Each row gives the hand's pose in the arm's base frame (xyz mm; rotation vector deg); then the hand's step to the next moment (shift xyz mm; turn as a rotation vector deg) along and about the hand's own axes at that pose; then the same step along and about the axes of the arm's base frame.
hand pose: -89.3 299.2 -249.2 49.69 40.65 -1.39
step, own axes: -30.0 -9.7 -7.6 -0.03 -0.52 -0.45
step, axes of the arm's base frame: -30.3 -8.8 7.4 -0.43 -0.03 -0.54
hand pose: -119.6 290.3 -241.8 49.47 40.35 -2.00
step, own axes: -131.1 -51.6 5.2 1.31 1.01 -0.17
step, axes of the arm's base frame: -114.4 -70.1 43.1 1.23 1.11 -0.14
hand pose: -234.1 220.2 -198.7 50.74 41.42 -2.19
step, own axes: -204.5 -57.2 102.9 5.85 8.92 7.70
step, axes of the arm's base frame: -117.0 -163.3 123.8 11.62 1.76 5.92
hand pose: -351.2 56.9 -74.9 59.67 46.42 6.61
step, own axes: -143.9 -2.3 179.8 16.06 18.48 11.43
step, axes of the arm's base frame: 13.0 -195.6 120.9 23.96 8.68 8.99
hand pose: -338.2 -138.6 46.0 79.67 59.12 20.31
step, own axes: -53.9 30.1 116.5 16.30 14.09 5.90
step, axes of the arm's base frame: 69.9 -107.4 31.0 18.33 11.42 5.72
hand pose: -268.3 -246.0 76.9 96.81 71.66 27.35
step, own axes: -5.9 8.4 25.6 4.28 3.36 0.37
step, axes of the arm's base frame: 21.3 -17.1 -3.8 3.75 3.54 1.77
